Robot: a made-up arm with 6 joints.
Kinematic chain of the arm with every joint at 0, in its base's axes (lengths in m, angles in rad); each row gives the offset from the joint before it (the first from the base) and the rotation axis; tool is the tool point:
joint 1: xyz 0 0 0.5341 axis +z
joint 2: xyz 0 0 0 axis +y
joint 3: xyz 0 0 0.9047 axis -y
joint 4: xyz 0 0 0 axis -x
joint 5: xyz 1.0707 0 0 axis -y
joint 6: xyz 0 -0.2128 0 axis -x
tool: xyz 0 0 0
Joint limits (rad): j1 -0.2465..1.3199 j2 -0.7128..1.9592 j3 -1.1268..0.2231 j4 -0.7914..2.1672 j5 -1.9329..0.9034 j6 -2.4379..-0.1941
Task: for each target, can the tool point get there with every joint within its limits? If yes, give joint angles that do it. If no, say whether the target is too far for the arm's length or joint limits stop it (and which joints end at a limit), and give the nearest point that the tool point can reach.
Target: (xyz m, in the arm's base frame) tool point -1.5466 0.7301 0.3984
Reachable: no: joint limits stop it (at a limit: joint 1, joint 2, joint 4) | nearest point -0.2696 -0.0864 0.2801 | short by 1.520 m
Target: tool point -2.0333 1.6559 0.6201
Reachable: no: too far | nearest point 0.1571 1.0945 0.6201 | short by 2.261 m
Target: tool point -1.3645 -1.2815 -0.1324
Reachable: no: joint limits stop it (at a limit: joint 2) | nearest point -0.2241 -0.2104 0.0347 | short by 1.573 m
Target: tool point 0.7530 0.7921 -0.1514
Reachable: yes | joints 0.9987 1.1628 -0.2348 0.2838 -0.1825 -0.9606
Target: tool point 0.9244 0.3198 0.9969
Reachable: yes | joints 0.5503 -0.0228 -0.4751 0.1378 -0.7222 -0.9953
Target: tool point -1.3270 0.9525 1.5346
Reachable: no: joint limits stop it (at a limit: joint 1, joint 4) | nearest point 0.0315 0.6043 1.5346 | short by 1.402 m
